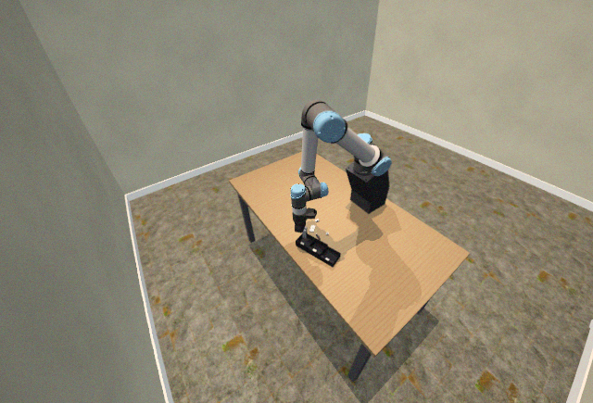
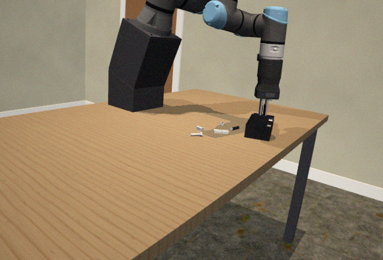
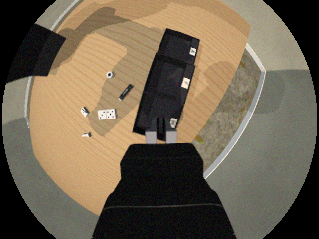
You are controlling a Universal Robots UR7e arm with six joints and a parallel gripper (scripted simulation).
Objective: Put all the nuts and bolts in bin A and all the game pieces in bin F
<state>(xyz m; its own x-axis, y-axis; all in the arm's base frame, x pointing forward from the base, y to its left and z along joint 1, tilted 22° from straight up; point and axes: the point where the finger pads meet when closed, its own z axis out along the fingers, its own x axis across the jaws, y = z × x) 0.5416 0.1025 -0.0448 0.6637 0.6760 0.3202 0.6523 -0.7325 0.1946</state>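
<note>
Now: hand 40 mm past the black bin, 70 mm to the right of it and 70 mm above it. The rest, counted from my hand: bolt (120 mm behind, 180 mm to the right, 90 mm below); small ring-shaped piece (160 mm behind, 90 mm below); white speckled piece (100 mm behind, 90 mm to the right, 90 mm below).
</note>
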